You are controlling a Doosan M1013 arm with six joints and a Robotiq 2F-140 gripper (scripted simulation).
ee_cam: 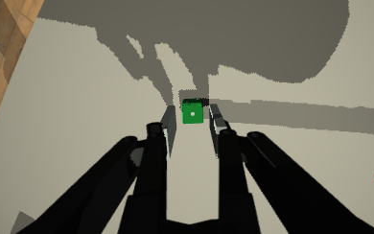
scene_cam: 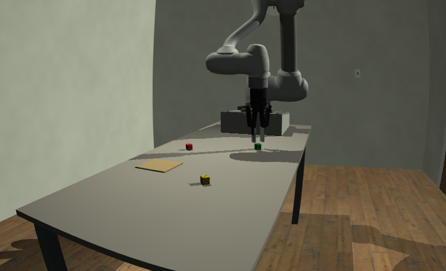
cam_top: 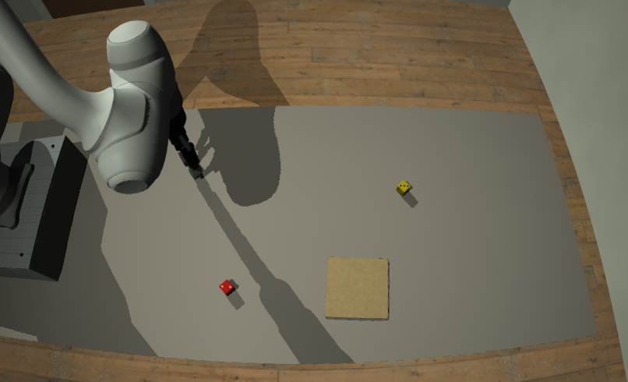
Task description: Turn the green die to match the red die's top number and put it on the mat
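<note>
Right now my hand is 50 mm above the green die. Round my hand: tan mat: 400 mm ahead, 300 mm to the right, 60 mm below; red die: 300 mm to the right, 100 mm ahead, 50 mm below; yellow die: 530 mm ahead, 60 mm to the right, 50 mm below.
</note>
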